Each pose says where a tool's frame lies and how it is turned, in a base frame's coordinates. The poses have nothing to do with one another.
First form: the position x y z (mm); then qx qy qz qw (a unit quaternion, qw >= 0).
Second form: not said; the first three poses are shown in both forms.
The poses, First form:
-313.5, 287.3, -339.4, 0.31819, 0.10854, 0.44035, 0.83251
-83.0, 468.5, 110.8, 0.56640, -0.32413, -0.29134, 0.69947
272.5, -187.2, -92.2, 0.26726, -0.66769, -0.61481, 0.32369
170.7, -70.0, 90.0, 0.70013, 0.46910, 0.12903, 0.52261
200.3, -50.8, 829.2, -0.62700, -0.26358, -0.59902, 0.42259
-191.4, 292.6, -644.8, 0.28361, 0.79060, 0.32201, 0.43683
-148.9, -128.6, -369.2, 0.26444, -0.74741, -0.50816, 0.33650
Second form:
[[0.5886, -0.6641, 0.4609], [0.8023, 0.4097, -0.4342], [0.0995, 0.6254, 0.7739]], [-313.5, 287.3, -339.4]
[[0.6201, 0.0404, -0.7835], [-0.7747, 0.1886, -0.6035], [0.1234, 0.9812, 0.1483]], [-83.0, 468.5, 110.8]
[[-0.6476, 0.0411, -0.7609], [-0.7549, 0.1012, 0.6480], [0.1036, 0.9940, -0.0345]], [272.5, -187.2, -92.2]
[[0.5266, 0.5220, 0.6710], [0.7917, -0.0137, -0.6107], [-0.3096, 0.8528, -0.4205]], [170.7, -70.0, 90.0]
[[0.1434, 0.8368, 0.5284], [-0.1757, -0.5039, 0.8457], [0.9739, -0.2141, 0.0748]], [200.3, -50.8, 829.2]
[[-0.4575, 0.1671, 0.8734], [0.7298, 0.6317, 0.2614], [-0.5081, 0.7569, -0.4110]], [-191.4, 292.6, -644.8]
[[-0.6337, -0.0533, -0.7718], [-0.7373, 0.3437, 0.5816], [0.2342, 0.9376, -0.2571]], [-148.9, -128.6, -369.2]

